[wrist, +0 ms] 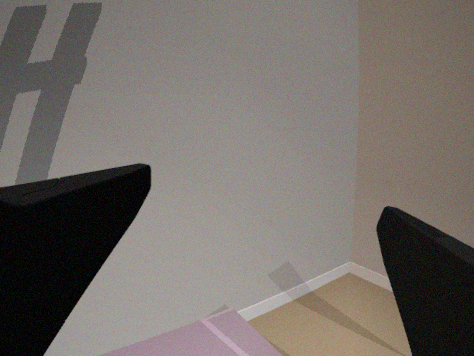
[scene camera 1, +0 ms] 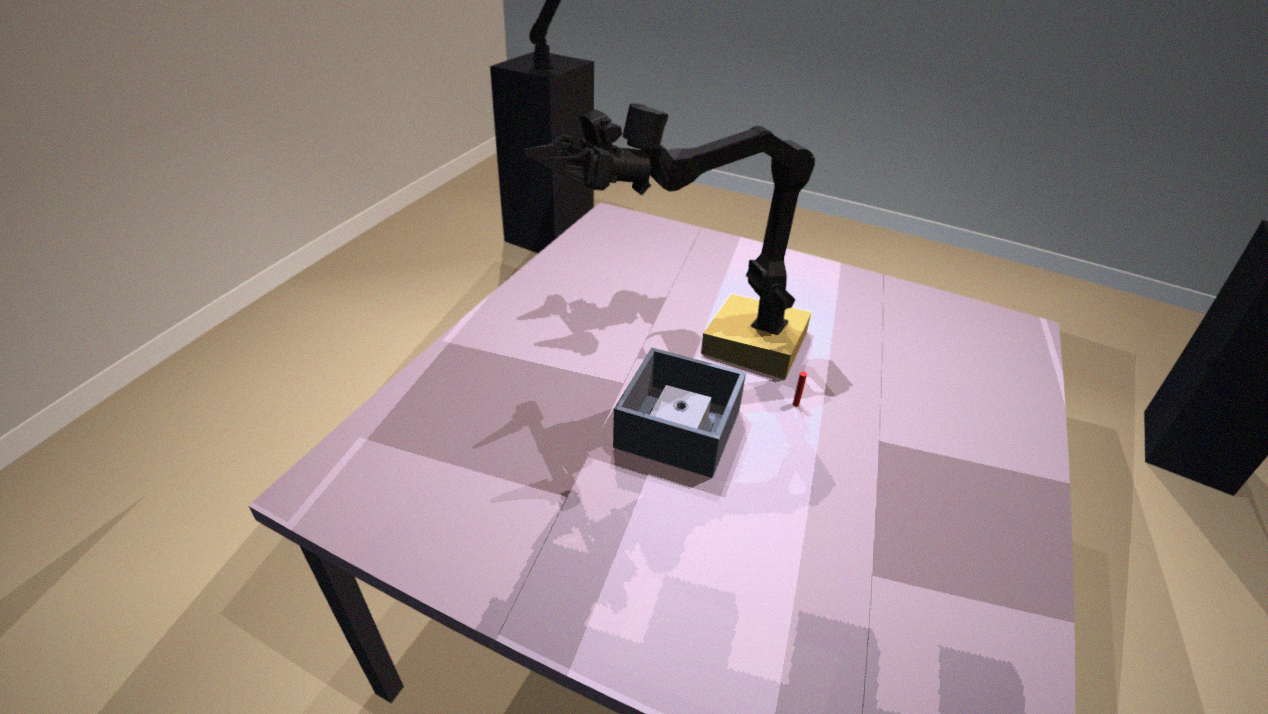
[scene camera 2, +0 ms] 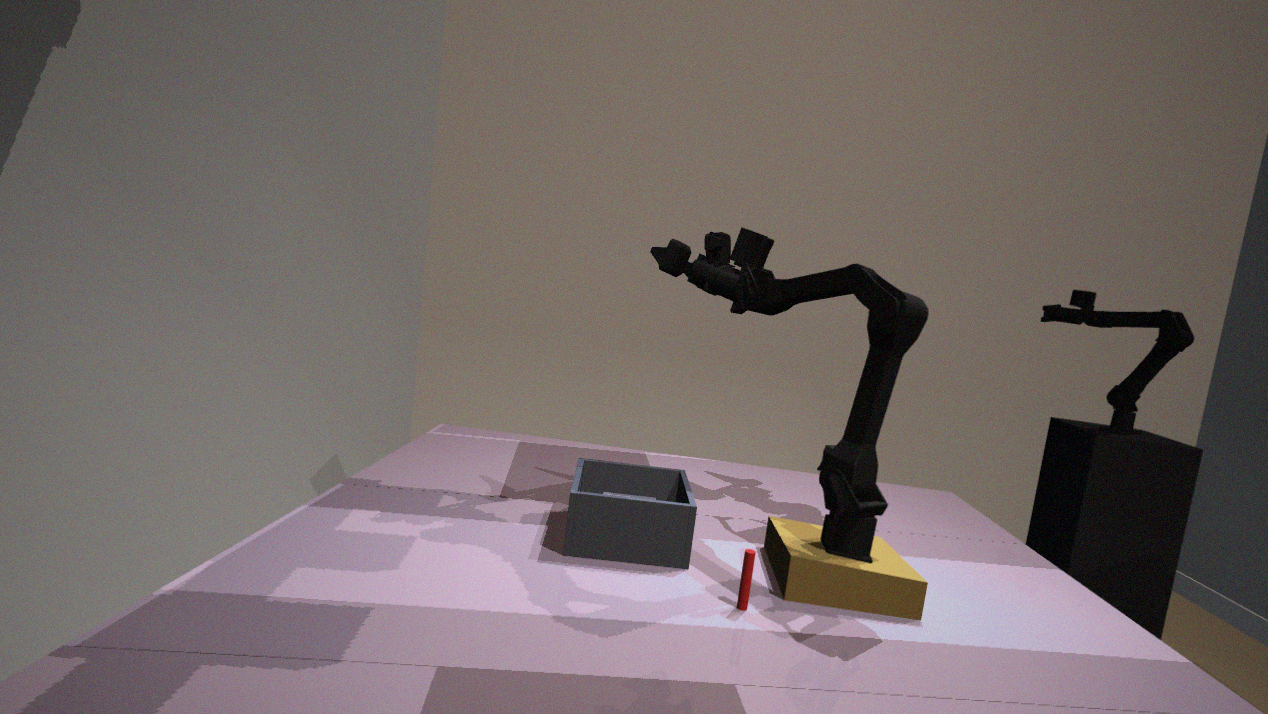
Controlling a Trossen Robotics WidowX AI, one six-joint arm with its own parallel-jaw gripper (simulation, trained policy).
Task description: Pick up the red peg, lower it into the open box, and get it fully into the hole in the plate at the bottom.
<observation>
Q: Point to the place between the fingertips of the gripper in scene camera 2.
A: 664, 256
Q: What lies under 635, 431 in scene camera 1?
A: A dark grey box.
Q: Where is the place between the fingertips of the gripper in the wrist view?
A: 265, 197
</observation>
